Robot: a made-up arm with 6 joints.
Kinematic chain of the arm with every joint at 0, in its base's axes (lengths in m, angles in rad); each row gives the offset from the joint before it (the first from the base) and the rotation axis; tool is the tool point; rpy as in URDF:
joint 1: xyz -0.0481 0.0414 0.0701 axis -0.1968 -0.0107 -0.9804
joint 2: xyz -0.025 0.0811 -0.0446 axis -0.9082 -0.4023 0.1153
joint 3: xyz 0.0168 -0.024 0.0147 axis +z
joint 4: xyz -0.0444 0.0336 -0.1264 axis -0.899 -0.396 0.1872
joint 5: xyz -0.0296 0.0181 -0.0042 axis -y
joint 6: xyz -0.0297 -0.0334 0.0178 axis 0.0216 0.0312 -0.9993
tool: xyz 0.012 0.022 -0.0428 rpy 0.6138 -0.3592 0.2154
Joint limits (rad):
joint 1: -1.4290..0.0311
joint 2: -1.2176..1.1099
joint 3: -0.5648..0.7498
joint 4: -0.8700..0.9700
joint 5: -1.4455..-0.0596
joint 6: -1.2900..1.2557
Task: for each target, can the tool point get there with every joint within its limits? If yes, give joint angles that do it. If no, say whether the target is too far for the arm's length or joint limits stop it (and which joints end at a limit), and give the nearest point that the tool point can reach.
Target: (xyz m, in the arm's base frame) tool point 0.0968 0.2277 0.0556
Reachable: no: joint limits stop it (at a limit: joint 1, joint 2, joint 3, joint 4, joint 5) | nearest point -0.1015 0.2497 0.0641 | short by 0.200 m
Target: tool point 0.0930 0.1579 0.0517
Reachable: no: joint limits stop it (at a limit: joint 1, joint 2, joint 3, joint 5, joint 6) | nearest point 0.0080 0.0369 0.0123 | short by 0.153 m
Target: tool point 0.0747 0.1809 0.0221
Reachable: no: joint limits stop it (at a limit: joint 1, joint 2, joint 3, joint 4, joint 5) | nearest point 0.0102 0.0374 0.0041 | short by 0.158 m
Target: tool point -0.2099 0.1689 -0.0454
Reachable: yes | joints -0.2512 -0.6987 -0.1320 0.4732 -0.9325 0.9153
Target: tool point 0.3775 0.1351 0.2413
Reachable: no: too far | nearest point 0.0434 0.0138 0.0028 | short by 0.428 m
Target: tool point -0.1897 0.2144 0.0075
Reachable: yes | joints -0.1247 -0.9371 -0.1901 -0.6591 -0.7142 0.9939
